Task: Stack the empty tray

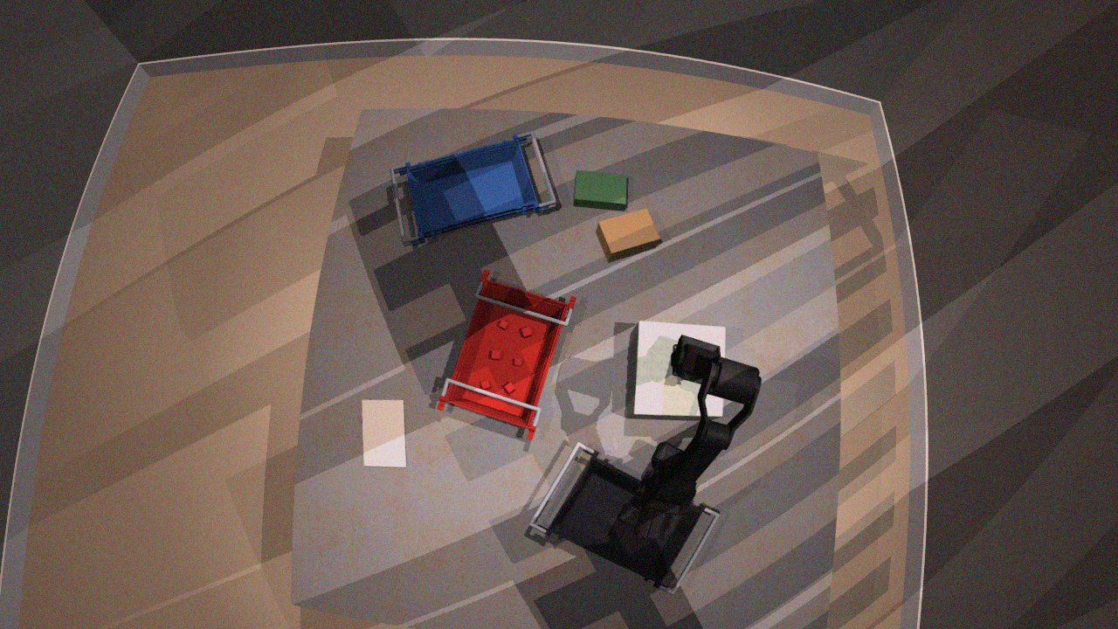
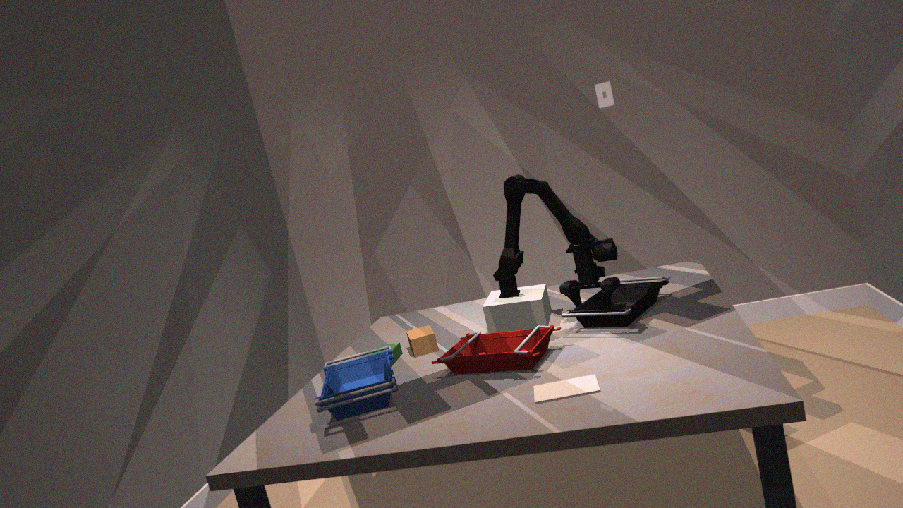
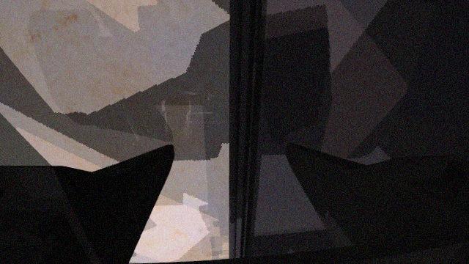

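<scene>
My gripper tip is 40 mm short of the black tray, 80 mm to the right of it and 30 mm below it. Also, from my gripper tip: orange block 50 mm ahead, 560 mm to the right, 20 mm above; green block 120 mm ahead, 680 mm to the right, 10 mm above; pale card 570 mm ahead, 80 mm to the right, 10 mm below.
</scene>
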